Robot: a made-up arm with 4 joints.
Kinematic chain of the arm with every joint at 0, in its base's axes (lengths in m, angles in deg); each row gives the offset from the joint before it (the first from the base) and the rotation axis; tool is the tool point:
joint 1: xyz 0 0 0.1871 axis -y
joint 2: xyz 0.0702 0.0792 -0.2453 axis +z
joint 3: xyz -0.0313 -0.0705 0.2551 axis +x
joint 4: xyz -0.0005 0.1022 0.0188 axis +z
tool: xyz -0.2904 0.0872 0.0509
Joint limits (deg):
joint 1: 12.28..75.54
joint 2: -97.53..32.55
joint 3: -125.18..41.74
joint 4: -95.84..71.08
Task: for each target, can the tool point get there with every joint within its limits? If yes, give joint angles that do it. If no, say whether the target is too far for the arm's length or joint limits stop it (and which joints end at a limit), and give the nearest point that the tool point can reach.
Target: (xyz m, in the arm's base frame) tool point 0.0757 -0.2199 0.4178
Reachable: no: joint limits stop it (at a limit: joint 1, joint 2, joint 4) | nearest point -0.0305 -0.1903 0.3034 | short by 0.159 m
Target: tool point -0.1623 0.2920 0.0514
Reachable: yes | joints 21.69 -11.41 -35.63 -7.69
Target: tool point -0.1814 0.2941 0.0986
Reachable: yes | joints 36.24 -22.74 -15.71 7.35
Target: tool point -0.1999 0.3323 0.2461
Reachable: yes | joints 41.91 22.77 14.37 -66.50
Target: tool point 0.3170 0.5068 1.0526
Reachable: no: too far | nearest point 0.1342 0.2467 0.5534 | short by 0.592 m
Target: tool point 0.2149 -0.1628 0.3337
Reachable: no: joint limits stop it (at a limit: joint 2, joint 4) | nearest point 0.3084 -0.0457 0.3975 | short by 0.163 m
